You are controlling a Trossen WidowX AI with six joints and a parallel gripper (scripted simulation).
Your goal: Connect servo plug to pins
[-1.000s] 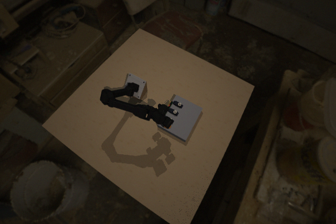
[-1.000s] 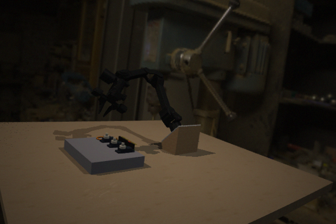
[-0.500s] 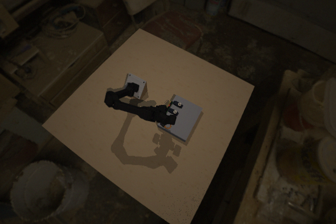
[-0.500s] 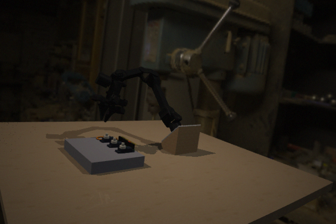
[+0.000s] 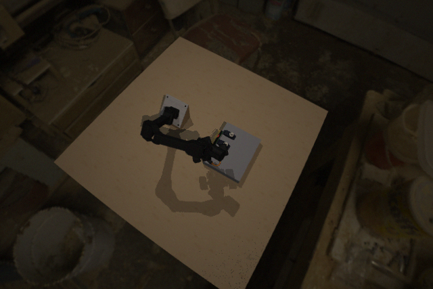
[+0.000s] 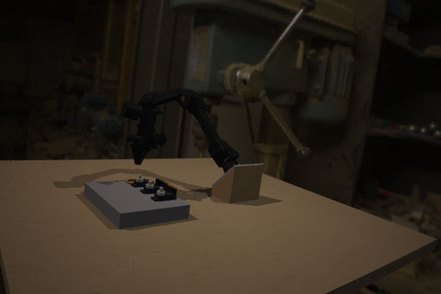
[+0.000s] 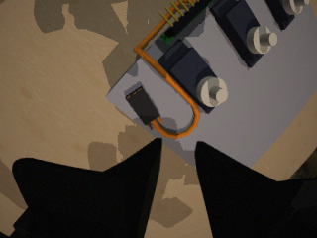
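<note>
Right now the red band is 4 cm behind my gripper tip, 15 cm to the left of it and 4 cm below it. Round my gripper tip: printed holder: 12 cm ahead, 12 cm to the left, 9 cm below.
</note>
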